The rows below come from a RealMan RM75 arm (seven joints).
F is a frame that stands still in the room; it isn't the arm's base.
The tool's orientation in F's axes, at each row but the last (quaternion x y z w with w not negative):
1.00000 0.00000 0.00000 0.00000
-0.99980 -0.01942 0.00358 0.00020
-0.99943 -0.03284 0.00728 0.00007
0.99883 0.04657 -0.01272 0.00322
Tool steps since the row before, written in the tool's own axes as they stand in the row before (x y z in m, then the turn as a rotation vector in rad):
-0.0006 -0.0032 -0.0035 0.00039 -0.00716 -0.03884
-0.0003 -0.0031 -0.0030 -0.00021 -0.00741 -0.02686
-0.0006 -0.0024 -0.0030 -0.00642 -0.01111 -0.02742
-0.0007 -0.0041 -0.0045 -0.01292 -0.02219 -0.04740
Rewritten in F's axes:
-0.0006 0.0032 0.0035 0.00039 0.00716 0.03884
-0.0004 0.0031 0.0030 -0.00031 0.00739 0.02686
-0.0007 0.0024 0.0030 -0.00674 0.01067 0.02752
-0.0010 0.0041 0.0045 -0.01374 0.02125 0.04760

